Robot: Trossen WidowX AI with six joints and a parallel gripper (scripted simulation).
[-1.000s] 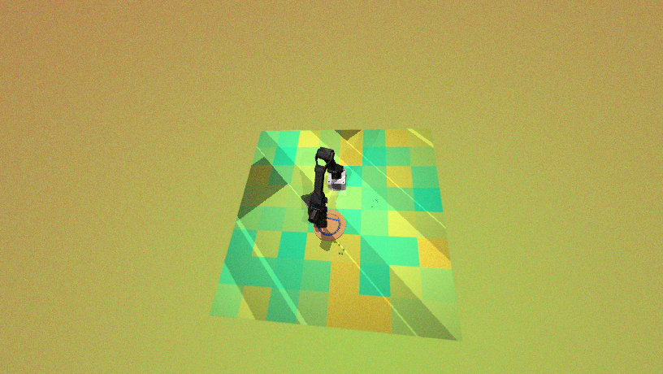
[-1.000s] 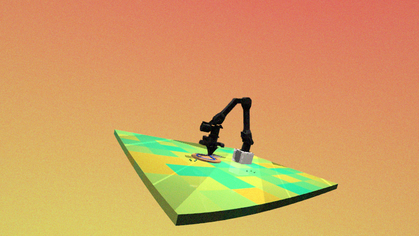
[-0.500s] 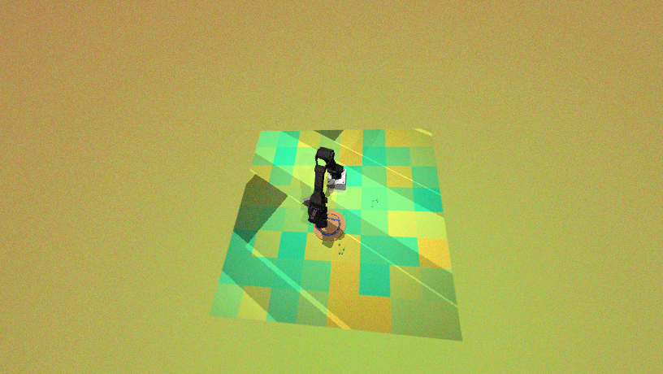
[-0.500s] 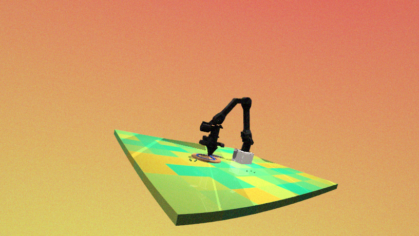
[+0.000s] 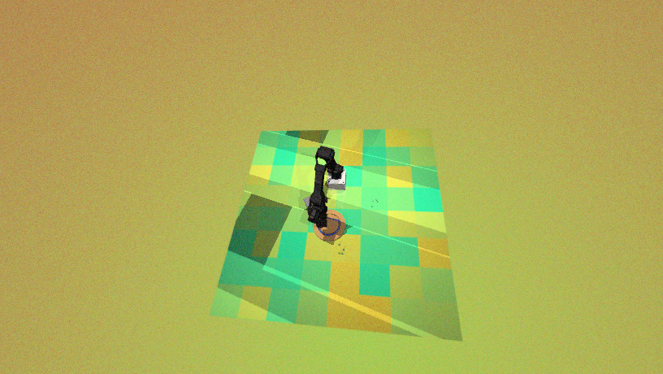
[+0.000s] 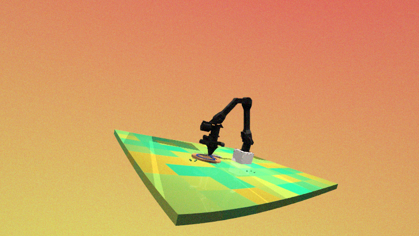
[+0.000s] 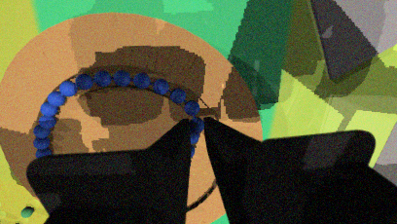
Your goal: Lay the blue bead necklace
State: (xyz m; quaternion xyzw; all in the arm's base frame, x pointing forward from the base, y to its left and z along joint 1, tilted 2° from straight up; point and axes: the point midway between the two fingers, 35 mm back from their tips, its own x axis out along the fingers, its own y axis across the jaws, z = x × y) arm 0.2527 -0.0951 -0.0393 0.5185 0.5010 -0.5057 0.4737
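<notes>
My gripper tip is now 5 cm short of the round bead board, 3 cm to the right of it and 1 cm above it. The rest, counted from my gripper tip: flat grey piece (12 cm behind, 8 cm to the right, 2 cm below).
</notes>
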